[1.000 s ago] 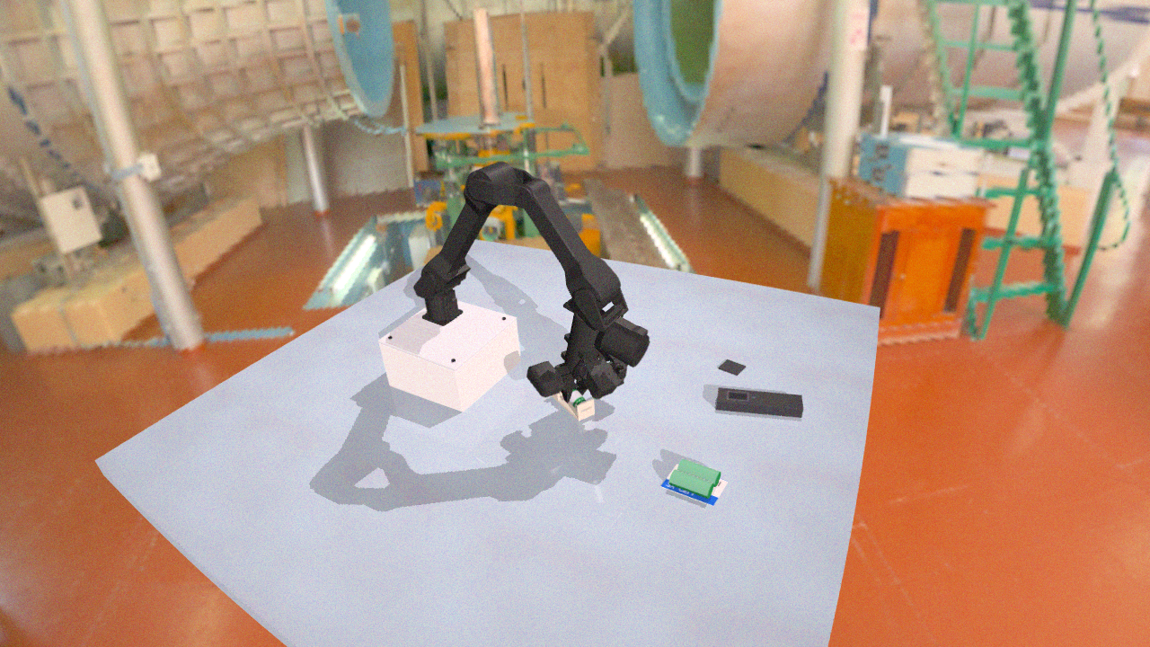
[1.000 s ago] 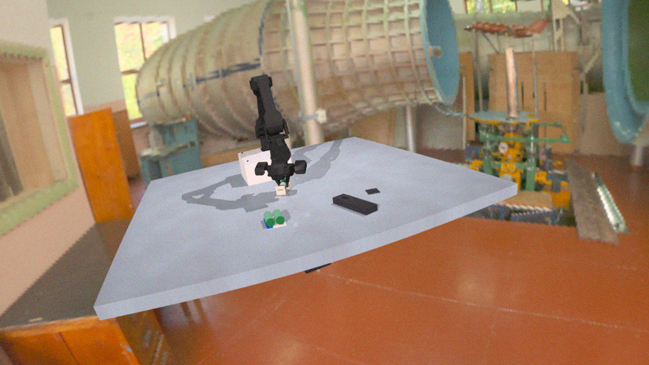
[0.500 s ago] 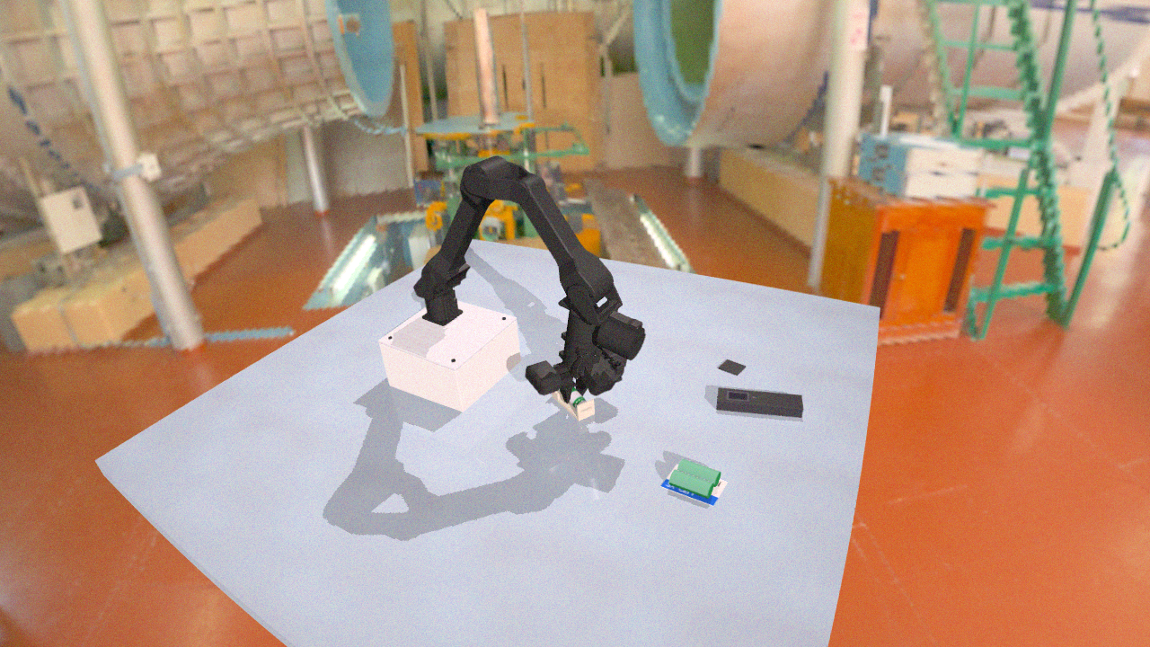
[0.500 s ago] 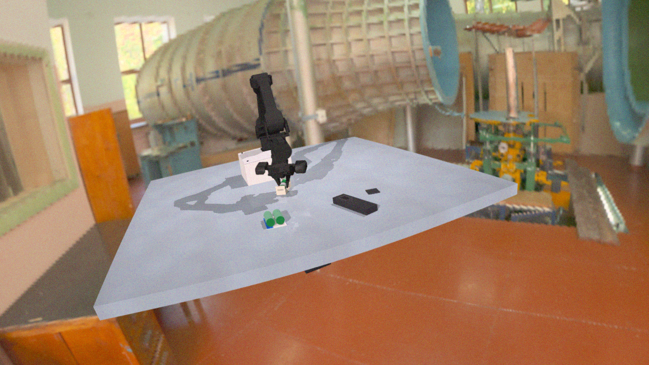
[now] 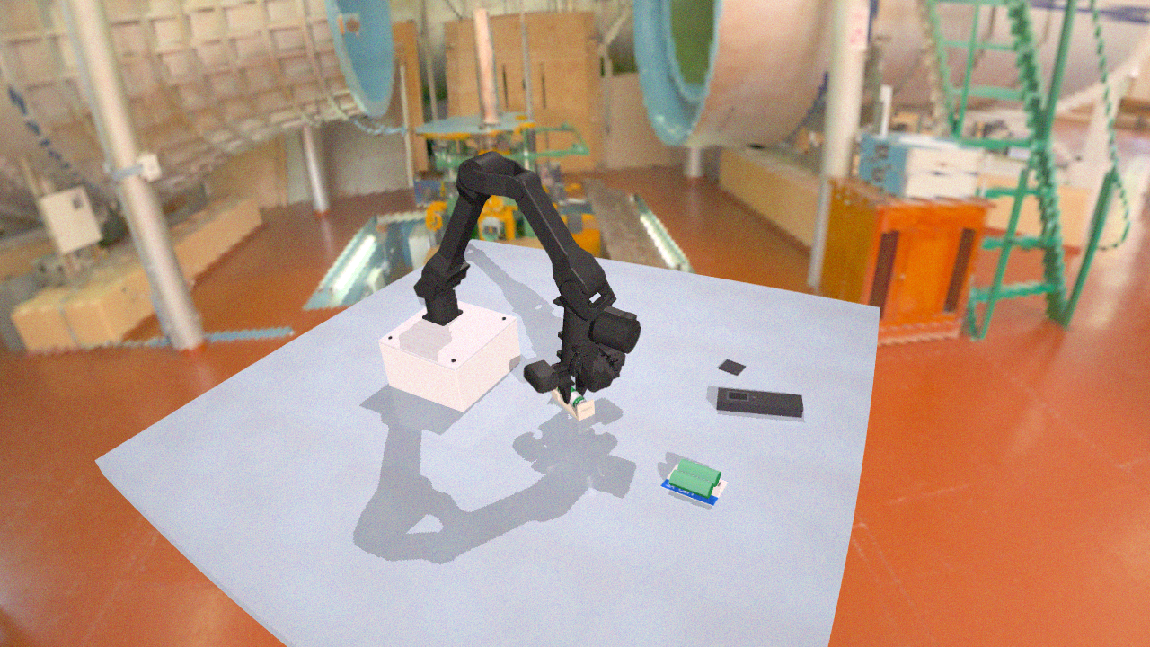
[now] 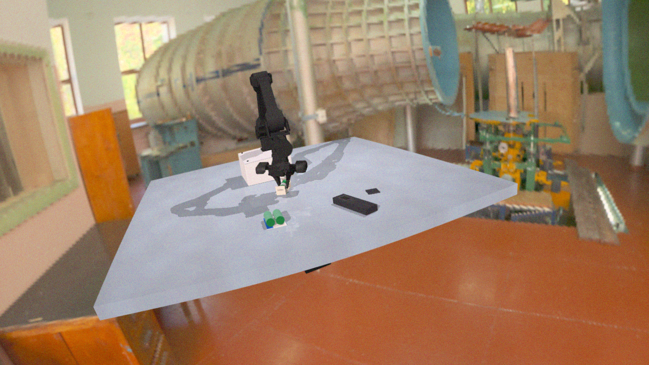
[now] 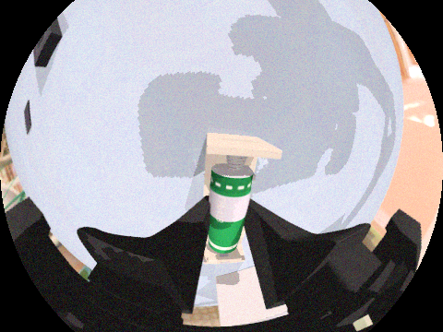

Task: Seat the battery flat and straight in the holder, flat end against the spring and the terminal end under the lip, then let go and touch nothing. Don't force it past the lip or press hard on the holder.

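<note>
My gripper tip is 10 mm below the battery. The rest, counted from my gripper tip: long black block (320 mm ahead, 150 mm to the left, 10 mm above); small black square (260 mm to the left, 230 mm ahead, 10 mm below).
</note>
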